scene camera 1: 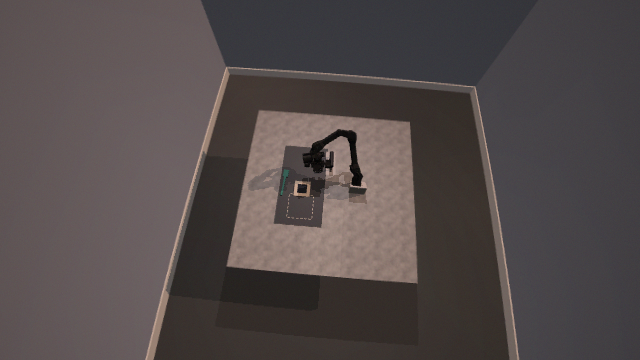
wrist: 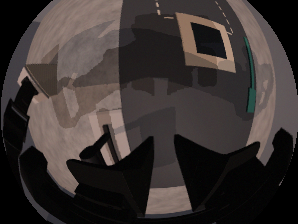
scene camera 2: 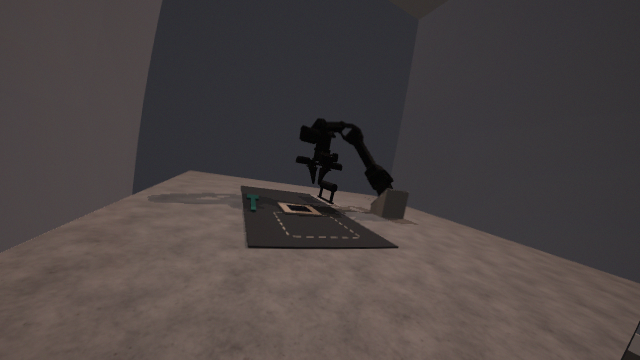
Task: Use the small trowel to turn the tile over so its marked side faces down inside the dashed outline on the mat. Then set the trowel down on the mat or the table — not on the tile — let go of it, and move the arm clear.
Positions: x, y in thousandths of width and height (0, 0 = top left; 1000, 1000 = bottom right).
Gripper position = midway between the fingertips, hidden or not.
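Scene camera 2 shows my gripper (scene camera 2: 493, 512) and a dark mat (scene camera 2: 410, 632). In the wrist view: a tan tile (wrist: 693, 199), a trowel (wrist: 374, 650), the mat (wrist: 539, 431) again, and my gripper (wrist: 549, 623) as well.
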